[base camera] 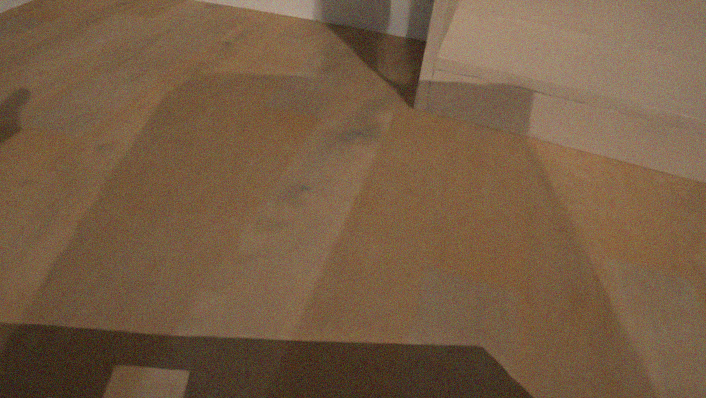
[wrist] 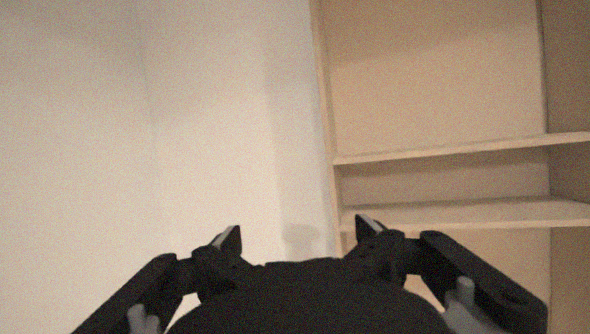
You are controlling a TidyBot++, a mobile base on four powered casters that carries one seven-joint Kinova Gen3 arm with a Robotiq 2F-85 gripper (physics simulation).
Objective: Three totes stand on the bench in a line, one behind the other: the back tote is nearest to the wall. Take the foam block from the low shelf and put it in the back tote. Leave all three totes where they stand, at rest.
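Places are measured from the arm's base along level axes (x ahead, y left, z up), in centimetres.
Pixels of known places: gripper, fingertip midpoint: point(wrist: 298, 232).
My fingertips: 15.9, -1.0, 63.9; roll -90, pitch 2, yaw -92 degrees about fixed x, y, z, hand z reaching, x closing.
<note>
Behind a point stands the place of what it marks, as x, y, z.
My gripper point(wrist: 298, 232) @(15.9, -1.0, 63.9) is open, with its two fingertips wide apart and no object between them. In the wrist view it is in front of a pale wooden shelf unit point(wrist: 326, 100) @(70.6, -16.1, 85.7), which fills the right side. The shelf unit has two shelf boards close together; the lower board point(wrist: 450, 223) @(58.7, -46.6, 43.9) shows behind and right of the right finger. In the base camera view the foot of the shelf unit point(base camera: 600, 122) @(60.4, -41.1, -34.0) stands at the upper right. The foam block, the bench and the three totes do not show in either view.
A pale wall point(wrist: 210, 125) @(119.8, 38.6, 90.2) is left of the shelf unit in the wrist view. In the base camera view the wooden floor point(base camera: 240, 165) @(52.1, 12.3, -39.7) carries broad shadows, and a piece of wall point(base camera: 280, 9) @(110.9, 14.9, -38.5) shows at the top, left of the shelf unit.
</note>
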